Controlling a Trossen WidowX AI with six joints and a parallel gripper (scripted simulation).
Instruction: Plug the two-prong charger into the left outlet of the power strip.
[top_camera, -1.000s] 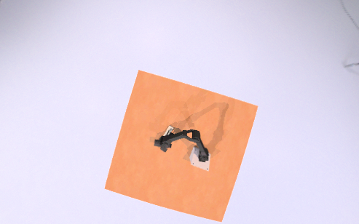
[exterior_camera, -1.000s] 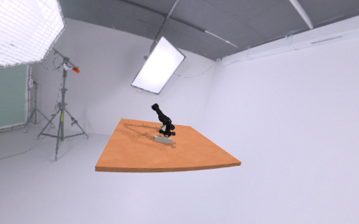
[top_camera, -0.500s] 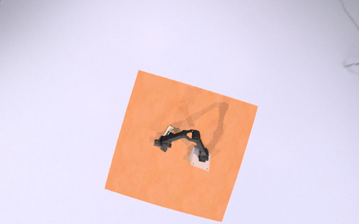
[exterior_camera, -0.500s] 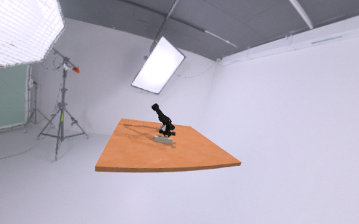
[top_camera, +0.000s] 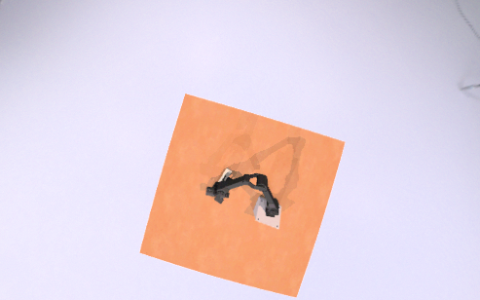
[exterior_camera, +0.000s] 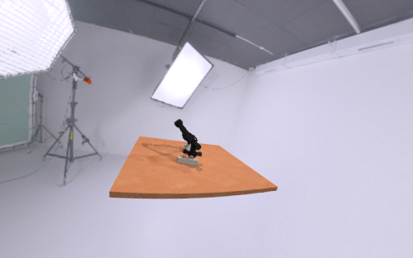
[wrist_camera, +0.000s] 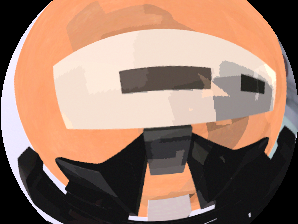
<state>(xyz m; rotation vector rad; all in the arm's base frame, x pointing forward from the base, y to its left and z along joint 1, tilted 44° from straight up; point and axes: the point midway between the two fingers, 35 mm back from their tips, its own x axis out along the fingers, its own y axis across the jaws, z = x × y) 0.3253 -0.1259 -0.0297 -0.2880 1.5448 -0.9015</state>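
Right now my gripper tip is 20 mm short of the grey charger and 10 mm below it.
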